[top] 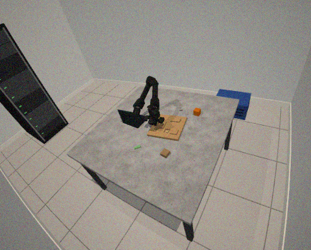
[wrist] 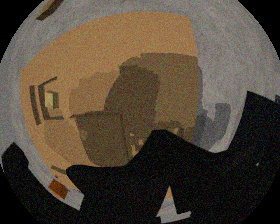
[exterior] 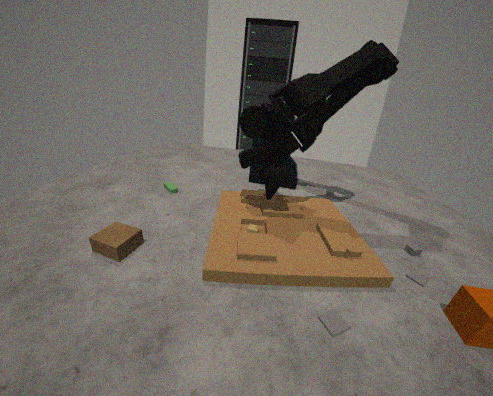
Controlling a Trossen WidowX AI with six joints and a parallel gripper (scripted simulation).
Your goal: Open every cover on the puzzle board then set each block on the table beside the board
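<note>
My gripper tip is 10 cm short of the tan puzzle board and 6 cm to the right of it. Round my gripper tip: small green piece: 27 cm to the right, 2 cm below, 1 cm behind; then orange cube: 33 cm to the left, 27 cm ahead; then brown block: 25 cm ahead, 23 cm to the right, 1 cm below.
</note>
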